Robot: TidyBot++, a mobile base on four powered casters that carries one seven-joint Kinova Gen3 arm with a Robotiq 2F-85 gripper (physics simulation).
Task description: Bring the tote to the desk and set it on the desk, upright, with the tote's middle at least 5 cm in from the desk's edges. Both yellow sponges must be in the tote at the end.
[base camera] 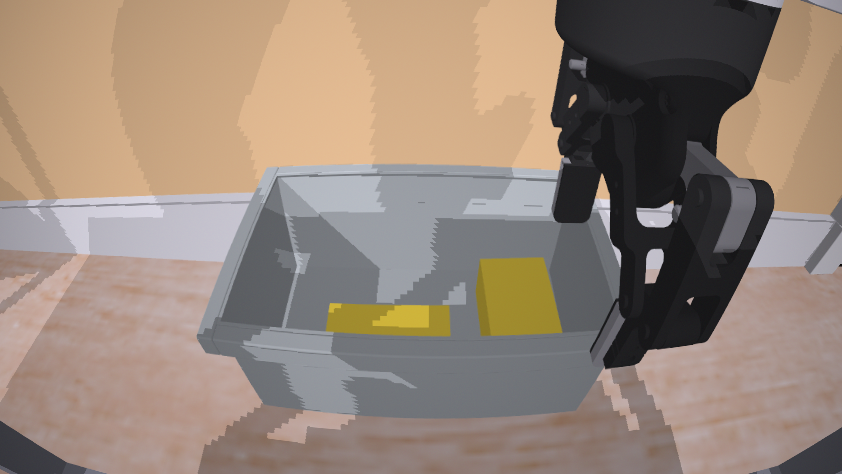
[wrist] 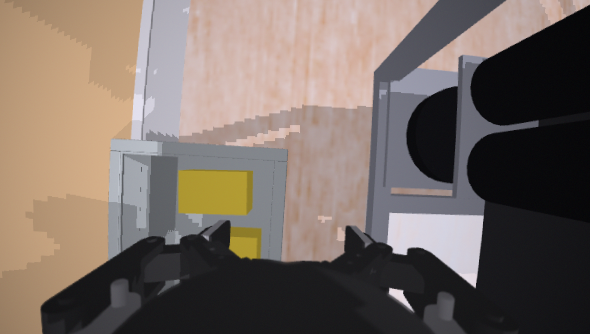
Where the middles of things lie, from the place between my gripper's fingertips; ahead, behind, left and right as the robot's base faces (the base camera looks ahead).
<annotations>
Now: hand 110 mm short of the grey tote (base camera: 379, 234), 80 mm to the right of it and 130 mm above it.
</annotations>
